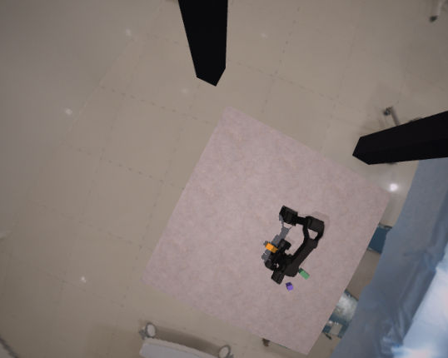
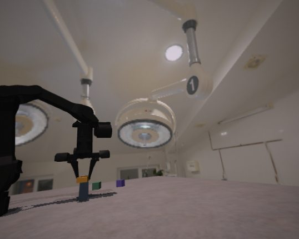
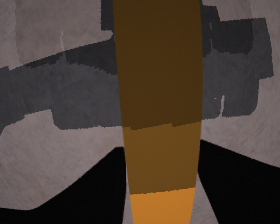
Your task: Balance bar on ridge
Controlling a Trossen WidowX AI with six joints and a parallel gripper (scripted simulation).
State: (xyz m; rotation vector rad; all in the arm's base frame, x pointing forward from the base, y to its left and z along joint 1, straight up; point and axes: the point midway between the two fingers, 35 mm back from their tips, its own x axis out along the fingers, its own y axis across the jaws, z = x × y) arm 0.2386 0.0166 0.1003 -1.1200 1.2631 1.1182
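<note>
Now: gripper tip 30 mm to the right of the orange bar. Round my gripper tip: purple cube 190 mm ahead, 240 mm to the left, 50 mm below; green block 70 mm ahead, 280 mm to the left, 50 mm below.
</note>
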